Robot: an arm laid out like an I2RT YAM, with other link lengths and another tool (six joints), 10 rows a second.
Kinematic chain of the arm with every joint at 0, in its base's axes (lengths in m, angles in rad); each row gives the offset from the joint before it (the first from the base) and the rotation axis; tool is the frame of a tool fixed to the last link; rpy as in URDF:
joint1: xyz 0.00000 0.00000 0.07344 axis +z
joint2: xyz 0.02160 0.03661 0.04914 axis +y
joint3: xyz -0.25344 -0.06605 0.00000 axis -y
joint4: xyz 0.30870 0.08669 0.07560 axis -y
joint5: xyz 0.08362 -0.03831 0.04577 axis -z
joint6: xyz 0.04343 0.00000 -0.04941 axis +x
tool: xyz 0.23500 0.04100 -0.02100 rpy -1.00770 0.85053 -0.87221
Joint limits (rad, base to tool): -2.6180..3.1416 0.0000..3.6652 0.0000..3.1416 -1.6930..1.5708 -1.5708..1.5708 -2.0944..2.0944
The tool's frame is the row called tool.
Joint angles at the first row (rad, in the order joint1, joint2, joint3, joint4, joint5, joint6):
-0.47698, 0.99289, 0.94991, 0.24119, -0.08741, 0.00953
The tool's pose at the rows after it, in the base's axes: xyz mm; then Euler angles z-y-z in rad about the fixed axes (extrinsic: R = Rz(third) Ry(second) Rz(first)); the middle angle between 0 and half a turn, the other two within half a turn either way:
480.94, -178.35, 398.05, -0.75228, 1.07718, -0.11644
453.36, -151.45, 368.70, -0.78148, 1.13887, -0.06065
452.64, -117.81, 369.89, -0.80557, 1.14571, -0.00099
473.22, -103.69, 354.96, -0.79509, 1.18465, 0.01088
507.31, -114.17, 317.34, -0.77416, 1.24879, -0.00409
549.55, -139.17, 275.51, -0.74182, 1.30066, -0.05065
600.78, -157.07, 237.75, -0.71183, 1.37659, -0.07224
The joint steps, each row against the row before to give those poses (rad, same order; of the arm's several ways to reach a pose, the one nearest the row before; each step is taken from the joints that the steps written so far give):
-0.05812, -0.22393, -0.20098, -0.06307, -0.03190, -0.05397
-0.01567, -0.17795, -0.09371, -0.13469, -0.06459, -0.04286
0.08095, -0.05094, -0.00791, -0.04342, 0.02870, -0.02620
0.08749, 0.07463, 0.02143, 0.01213, 0.07055, -0.01377
0.02184, 0.16382, 0.01837, 0.07814, 0.02935, -0.00619
0.00459, 0.23182, 0.04905, 0.12412, 0.04129, 0.01369
0.01382, 0.27252, 0.15432, 0.03711, 0.02769, 0.00928

